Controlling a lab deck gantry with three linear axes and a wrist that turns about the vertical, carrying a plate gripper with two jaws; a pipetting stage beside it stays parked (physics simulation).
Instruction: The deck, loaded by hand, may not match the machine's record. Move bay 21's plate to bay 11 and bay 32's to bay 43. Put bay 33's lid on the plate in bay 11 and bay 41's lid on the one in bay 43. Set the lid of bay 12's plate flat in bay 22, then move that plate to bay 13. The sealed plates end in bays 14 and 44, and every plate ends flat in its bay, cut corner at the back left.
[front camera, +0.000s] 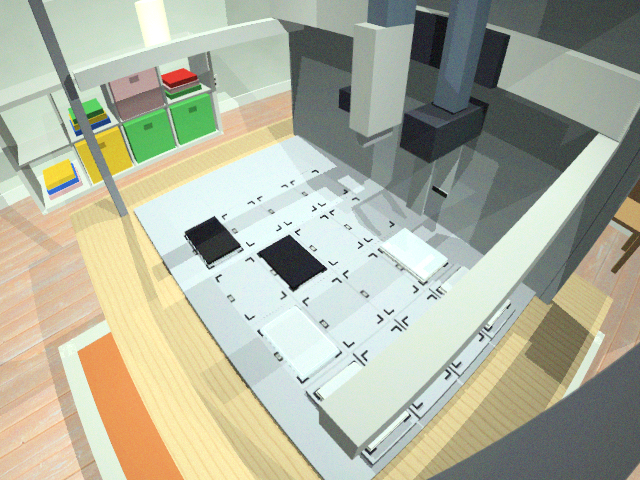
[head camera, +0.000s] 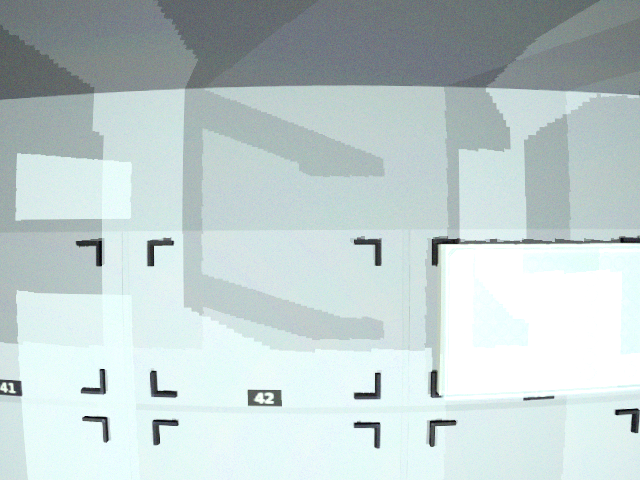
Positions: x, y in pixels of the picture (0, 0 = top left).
gripper: front camera 427, 201; not seen in the head camera view (out of frame)
pale lid: front camera; head camera
same spot on pale lid: (head camera: 518, 321) = (front camera: 406, 246)
